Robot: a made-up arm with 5 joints. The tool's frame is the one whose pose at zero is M. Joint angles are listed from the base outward.
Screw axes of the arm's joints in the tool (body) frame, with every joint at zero. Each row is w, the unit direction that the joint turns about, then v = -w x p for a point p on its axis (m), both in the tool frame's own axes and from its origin. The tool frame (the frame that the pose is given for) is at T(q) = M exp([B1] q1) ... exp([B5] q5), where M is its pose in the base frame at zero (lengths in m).
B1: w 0 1 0 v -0.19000 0.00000 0.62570
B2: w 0 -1 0 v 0.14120 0.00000 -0.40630
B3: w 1 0 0 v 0.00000 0.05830 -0.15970
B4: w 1 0 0 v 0.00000 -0.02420 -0.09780
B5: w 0 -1 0 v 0.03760 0.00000 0.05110
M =
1 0 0 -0.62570
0 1 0 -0.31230
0 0 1 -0.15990
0 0 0 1
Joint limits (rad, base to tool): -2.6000..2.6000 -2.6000..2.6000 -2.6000..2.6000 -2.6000..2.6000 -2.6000..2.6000
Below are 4 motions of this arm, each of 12 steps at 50 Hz.
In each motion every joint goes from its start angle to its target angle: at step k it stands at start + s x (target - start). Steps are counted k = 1, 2, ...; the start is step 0. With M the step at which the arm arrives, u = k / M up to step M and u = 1 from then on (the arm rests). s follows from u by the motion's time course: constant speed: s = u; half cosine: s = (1 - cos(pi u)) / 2; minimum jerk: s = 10 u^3 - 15 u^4 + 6 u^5.
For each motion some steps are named. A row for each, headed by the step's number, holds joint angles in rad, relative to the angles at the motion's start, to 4 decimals.
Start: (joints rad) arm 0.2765 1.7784 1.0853 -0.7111 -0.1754
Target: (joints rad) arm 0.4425 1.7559 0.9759 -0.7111 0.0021
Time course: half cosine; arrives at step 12
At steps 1, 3, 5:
1: 0.0028 -0.0004 -0.0019 0.0000 0.0030
3: 0.0243 -0.0033 -0.0160 0.0000 0.0260
5: 0.0615 -0.0083 -0.0405 0.0000 0.0658

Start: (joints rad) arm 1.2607 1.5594 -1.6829 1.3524 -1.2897
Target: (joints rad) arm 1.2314 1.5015 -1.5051 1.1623 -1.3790
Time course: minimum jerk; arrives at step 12
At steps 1, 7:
1: -0.0001 -0.0003 0.0009 -0.0010 -0.0005
7: -0.0191 -0.0378 0.1162 -0.1242 -0.0583

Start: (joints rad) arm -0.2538 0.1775 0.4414 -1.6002 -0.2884
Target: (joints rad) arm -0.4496 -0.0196 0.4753 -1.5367 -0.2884
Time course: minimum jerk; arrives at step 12
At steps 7, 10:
7: -0.1279 -0.1288 0.0221 0.0415 0.0000
10: -0.1889 -0.1901 0.0327 0.0612 0.0000

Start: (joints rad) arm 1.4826 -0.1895 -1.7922 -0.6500 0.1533
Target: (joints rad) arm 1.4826 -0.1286 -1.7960 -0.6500 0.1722
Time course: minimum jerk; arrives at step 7
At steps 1, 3, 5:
1: 0.0000 0.0014 -0.0001 0.0000 0.0004
3: 0.0000 0.0224 -0.0014 0.0000 0.0070
5: 0.0000 0.0521 -0.0033 0.0000 0.0162

